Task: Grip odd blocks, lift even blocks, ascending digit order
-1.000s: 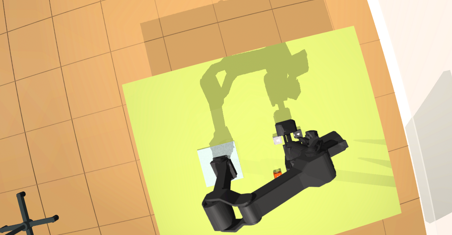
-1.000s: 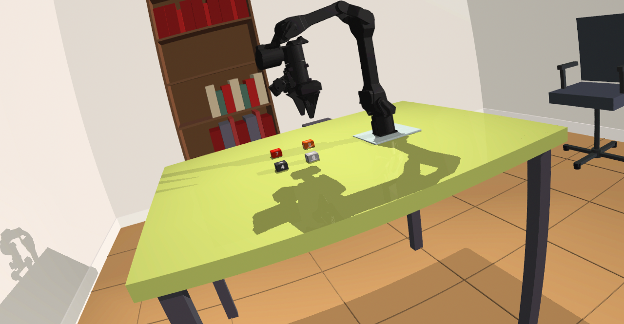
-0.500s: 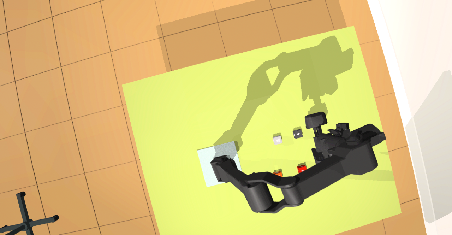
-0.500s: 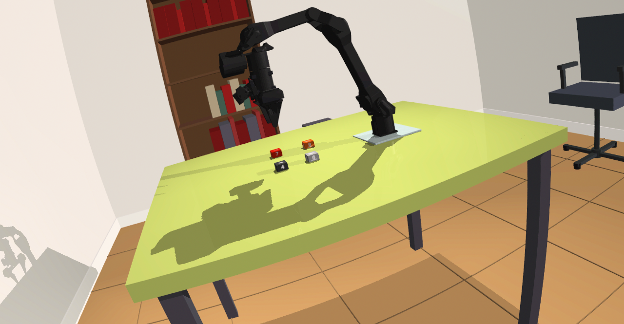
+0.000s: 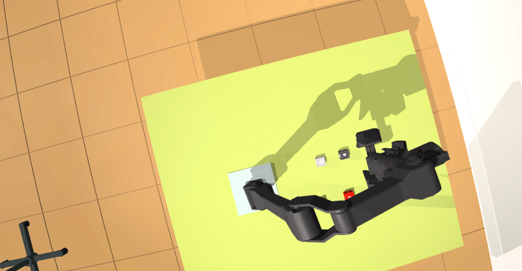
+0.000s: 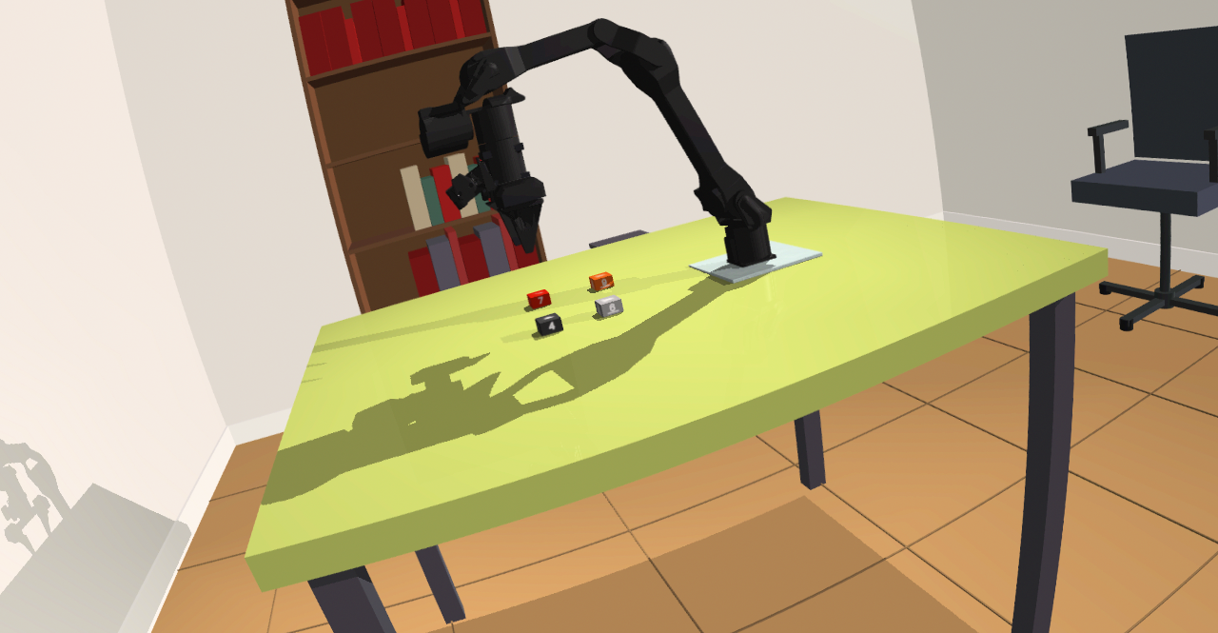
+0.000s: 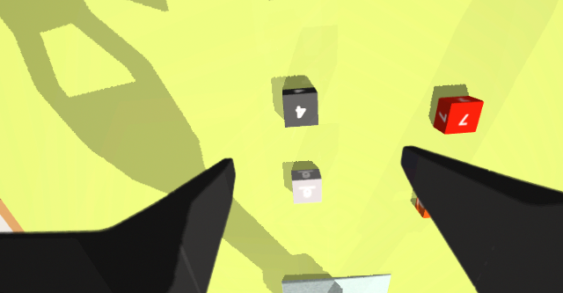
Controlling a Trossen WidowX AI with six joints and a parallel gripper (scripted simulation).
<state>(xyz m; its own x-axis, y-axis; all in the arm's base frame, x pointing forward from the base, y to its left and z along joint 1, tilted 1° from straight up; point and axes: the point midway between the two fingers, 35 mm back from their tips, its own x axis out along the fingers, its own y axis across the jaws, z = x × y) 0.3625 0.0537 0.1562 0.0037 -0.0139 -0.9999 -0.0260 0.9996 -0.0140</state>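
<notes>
Right now my gripper tip is 110 mm above the black block and 10 mm past it. Also, from my gripper tip: red block (160 mm to the right, 110 mm below, 20 mm behind); grey block (110 mm below, 100 mm behind, 10 mm to the right); orange block (160 mm to the right, 130 mm behind, 110 mm below).
</notes>
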